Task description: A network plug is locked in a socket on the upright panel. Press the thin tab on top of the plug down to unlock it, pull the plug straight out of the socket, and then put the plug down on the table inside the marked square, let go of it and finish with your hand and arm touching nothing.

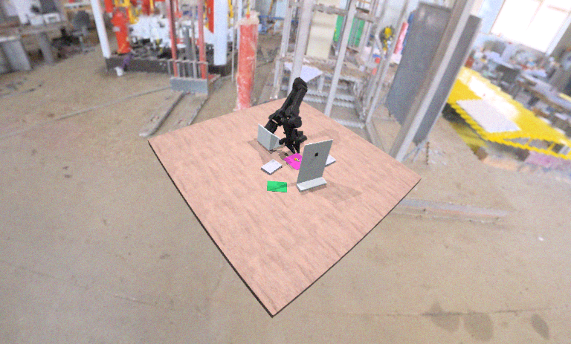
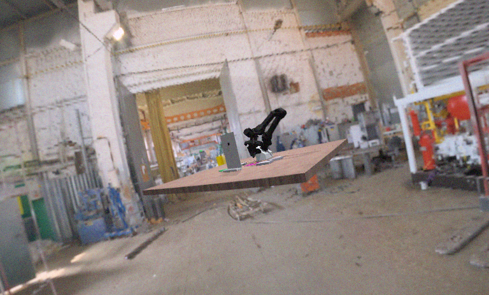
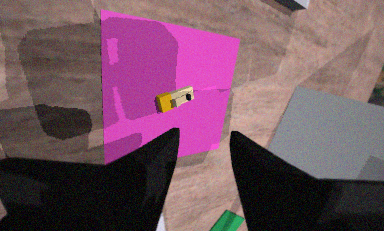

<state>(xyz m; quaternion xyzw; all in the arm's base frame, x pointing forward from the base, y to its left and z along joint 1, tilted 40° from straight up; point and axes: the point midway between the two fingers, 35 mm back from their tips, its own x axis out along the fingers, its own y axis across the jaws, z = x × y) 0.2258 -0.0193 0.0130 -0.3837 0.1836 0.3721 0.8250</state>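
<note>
Right now the yellow plug is 5 cm below my gripper tip, 1 cm to the left of it and 1 cm ahead of it. Round my gripper tip: green patch: 25 cm to the right, 7 cm ahead, 6 cm below; magenta marked square: 6 cm below, 1 cm to the left, 1 cm ahead; light-grey panel: 18 cm ahead, 8 cm to the right, 7 cm above.
</note>
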